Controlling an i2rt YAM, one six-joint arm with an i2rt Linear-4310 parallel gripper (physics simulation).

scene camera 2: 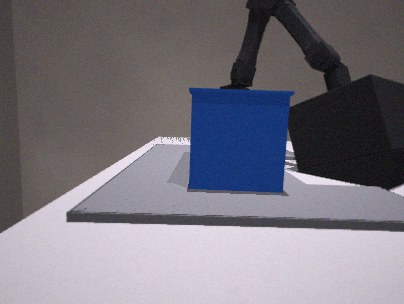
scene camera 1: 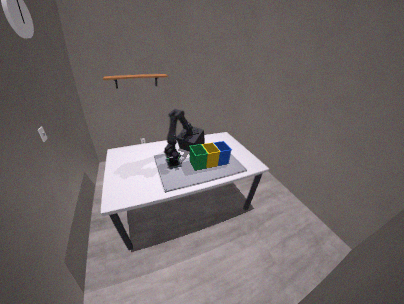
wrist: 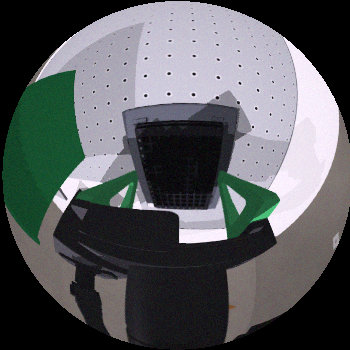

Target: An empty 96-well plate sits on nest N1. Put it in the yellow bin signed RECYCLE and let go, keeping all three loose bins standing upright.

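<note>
The dark 96-well plate sits in the grey nest in the wrist view, its wells facing up. My gripper is open. Its two green fingers stand apart, with their tips appearing at either side of the plate's near part; the height gap is hard to judge. The yellow bin stands upright between the green bin and the blue bin. Both of those also stand upright. The blue bin hides the plate and my fingers in scene camera 2.
The bins and nest stand on a grey perforated board on the white table. The green bin is the one nearest my gripper. The arm's black base block stands behind the bins.
</note>
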